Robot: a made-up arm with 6 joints. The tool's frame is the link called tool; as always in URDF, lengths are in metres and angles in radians.
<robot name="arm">
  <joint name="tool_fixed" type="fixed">
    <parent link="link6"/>
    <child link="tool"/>
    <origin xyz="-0.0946 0.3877 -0.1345" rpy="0 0 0"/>
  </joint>
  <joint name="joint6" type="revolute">
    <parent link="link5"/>
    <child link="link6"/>
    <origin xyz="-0.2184 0.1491 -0.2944" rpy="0 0 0"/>
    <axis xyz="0 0 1"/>
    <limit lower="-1.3" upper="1.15" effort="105" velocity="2.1"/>
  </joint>
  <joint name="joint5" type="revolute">
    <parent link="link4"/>
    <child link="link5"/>
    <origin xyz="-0.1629 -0.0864 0.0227" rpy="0 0 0"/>
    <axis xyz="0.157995 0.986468 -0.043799"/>
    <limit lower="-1.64" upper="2.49" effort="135" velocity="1.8"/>
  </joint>
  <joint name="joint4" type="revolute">
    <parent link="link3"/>
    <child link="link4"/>
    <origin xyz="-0.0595 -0.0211 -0.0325" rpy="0 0 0"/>
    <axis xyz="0 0 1"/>
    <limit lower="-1.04" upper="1.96" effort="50" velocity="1.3"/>
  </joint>
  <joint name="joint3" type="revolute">
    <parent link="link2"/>
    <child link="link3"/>
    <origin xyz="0.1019 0.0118 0.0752" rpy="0 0 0"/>
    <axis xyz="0 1 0"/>
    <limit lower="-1.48" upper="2.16" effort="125" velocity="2.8"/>
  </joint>
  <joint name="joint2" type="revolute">
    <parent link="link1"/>
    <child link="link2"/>
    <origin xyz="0.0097 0.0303 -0.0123" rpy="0 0 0"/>
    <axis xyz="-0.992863 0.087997 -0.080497"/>
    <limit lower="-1.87" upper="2.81" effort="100" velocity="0.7"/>
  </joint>
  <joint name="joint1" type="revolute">
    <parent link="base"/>
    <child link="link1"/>
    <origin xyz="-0.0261 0.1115 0.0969" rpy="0 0 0"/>
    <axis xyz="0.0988 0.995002 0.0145"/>
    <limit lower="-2.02" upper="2.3" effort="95" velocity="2.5"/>
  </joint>
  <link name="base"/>
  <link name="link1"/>
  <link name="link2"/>
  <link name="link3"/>
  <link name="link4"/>
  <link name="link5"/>
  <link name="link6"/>
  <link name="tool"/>
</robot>
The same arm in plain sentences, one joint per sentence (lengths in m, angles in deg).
The arm has six revolute joints in a row. What follows holds with every joint at zero, and every direction is one of the base frame's.
The first joint is mounted 0.0261 m along -x and 0.1115 m along +y and 0.0969 m along +z from the base frame's origin and turns about the direction (0.0988, 0.995002, 0.0145), from -115.74 to 131.78 deg.
The second joint is mounted 0.0097 m along +x and 0.0303 m along +y and 0.0123 m along -z from the first joint and turns about the direction (-0.992863, 0.087997, -0.080497), from -107.14 to 161.00 deg.
The third joint is mounted 0.1019 m along +x and 0.0118 m along +y and 0.0752 m along +z from the second joint and turns about +y, from -84.80 to 123.76 deg.
The fourth joint is mounted 0.0595 m along -x and 0.0211 m along -y and 0.0325 m along -z from the third joint and turns about +z, from -59.59 to 112.30 deg.
The fifth joint is mounted 0.1629 m along -x and 0.0864 m along -y and 0.0227 m along +z from the fourth joint and turns about the direction (0.157995, 0.986468, -0.043799), from -93.97 to 142.67 deg.
The sixth joint is mounted 0.2184 m along -x and 0.1491 m along +y and 0.2944 m along -z from the fifth joint and turns about +z, from -74.48 to 65.89 deg.
The tool frame, which is the frame that the pose is given for, is mounted 0.0946 m along -x and 0.3877 m along +y and 0.1345 m along -z from the sixth joint; its axes are parallel to the base frame's.

